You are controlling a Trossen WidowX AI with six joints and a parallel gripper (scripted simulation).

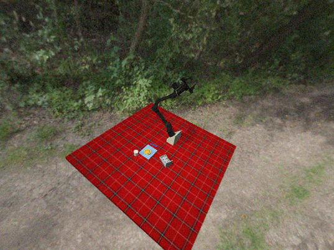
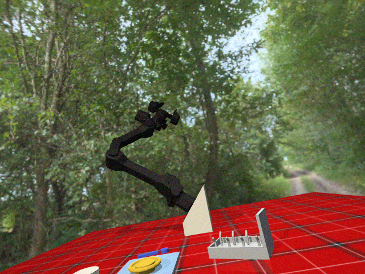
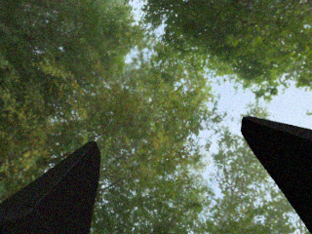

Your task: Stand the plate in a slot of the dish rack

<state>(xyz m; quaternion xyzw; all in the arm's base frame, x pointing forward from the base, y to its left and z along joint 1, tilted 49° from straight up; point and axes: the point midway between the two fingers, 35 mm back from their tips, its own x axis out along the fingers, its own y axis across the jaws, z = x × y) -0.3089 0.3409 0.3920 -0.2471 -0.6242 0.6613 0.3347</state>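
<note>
My gripper tip is now 64 cm short of the yellow plate, 61 cm above it and 2 cm to the left of it. Round my gripper tip: pale blue mat (63 cm ahead, 62 cm below, 2 cm to the right); dish rack (60 cm below, 60 cm ahead, 18 cm to the left); blue utensil (62 cm below, 52 cm ahead, 3 cm to the right).
</note>
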